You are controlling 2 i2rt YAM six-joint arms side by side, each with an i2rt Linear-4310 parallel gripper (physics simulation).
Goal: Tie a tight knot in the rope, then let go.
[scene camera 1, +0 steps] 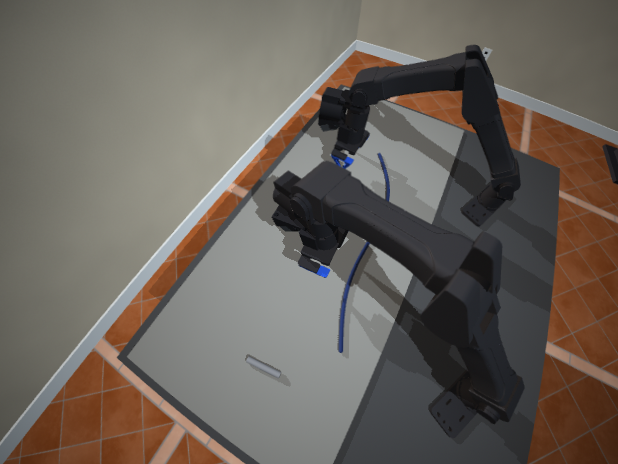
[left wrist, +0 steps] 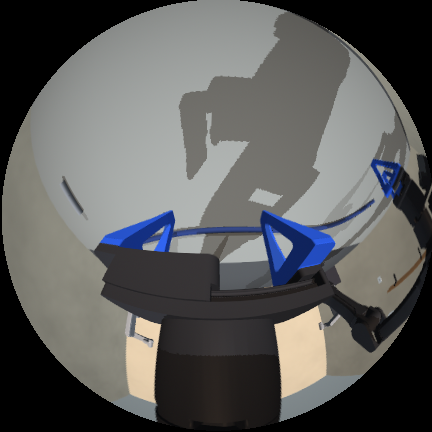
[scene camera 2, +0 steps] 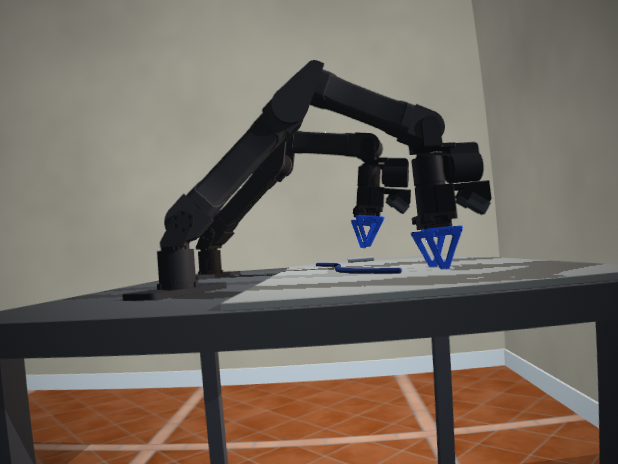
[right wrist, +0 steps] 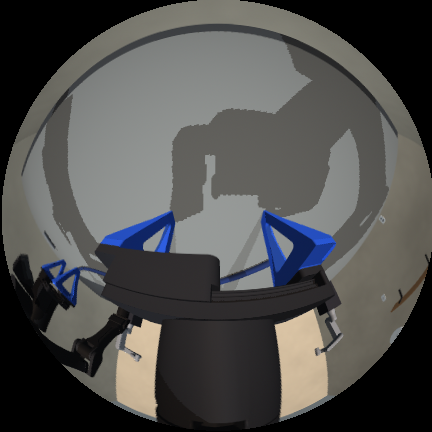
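Seen in the pictures: left gripper, fingertip midpoint: [scene camera 1: 328, 255] [left wrist: 217, 214] [scene camera 2: 365, 247] [right wrist: 70, 264]; right gripper, fingertip midpoint: [scene camera 1: 347, 160] [left wrist: 377, 167] [right wrist: 217, 215]; left arm's base, link origin: [scene camera 1: 468, 391] [scene camera 2: 210, 277]; right arm's base, link origin: [scene camera 1: 486, 203] [scene camera 2: 178, 293].
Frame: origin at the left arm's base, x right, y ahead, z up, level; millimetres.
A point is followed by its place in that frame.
Note:
The blue rope [scene camera 1: 343, 310] @(x -120, y 310, z 18 mm) [scene camera 2: 370, 270] @(x 269, y 571, z 14 mm) [left wrist: 215, 230] @(x -46, y 371, z 17 mm) [right wrist: 245, 275] @(x 276, y 597, z 19 mm) lies on the pale tabletop in a gentle S curve, with no loop or crossing showing. The left arm hides its middle in scene camera 1. My left gripper [scene camera 2: 366, 246] @(x -77, y 432, z 53 mm) [left wrist: 217, 214] @(x -77, y 432, z 53 mm) [right wrist: 70, 264] @(x -77, y 432, z 53 mm) is open and empty, above the tabletop, left of the rope in scene camera 1. My right gripper [scene camera 1: 342, 162] @(x 193, y 675, z 6 mm) [scene camera 2: 438, 266] @(x 193, y 675, z 6 mm) [left wrist: 377, 167] @(x 193, y 675, z 6 mm) [right wrist: 217, 215] @(x 193, y 675, z 6 mm) is open and empty, with its fingertips low near the tabletop, left of the rope's upper end in scene camera 1. Neither gripper touches the rope.
A short grey-white rod [scene camera 1: 263, 366] @(x -338, y 316, z 21 mm) [scene camera 2: 361, 259] @(x -335, y 319, z 15 mm) [left wrist: 73, 196] @(x -333, y 319, z 12 mm) lies on the pale tabletop [scene camera 1: 200, 320] @(x -415, y 488, z 8 mm), below and left of the rope in scene camera 1. Both arms reach across the rope from the dark table strip [scene camera 1: 535, 210] at the right of that view.

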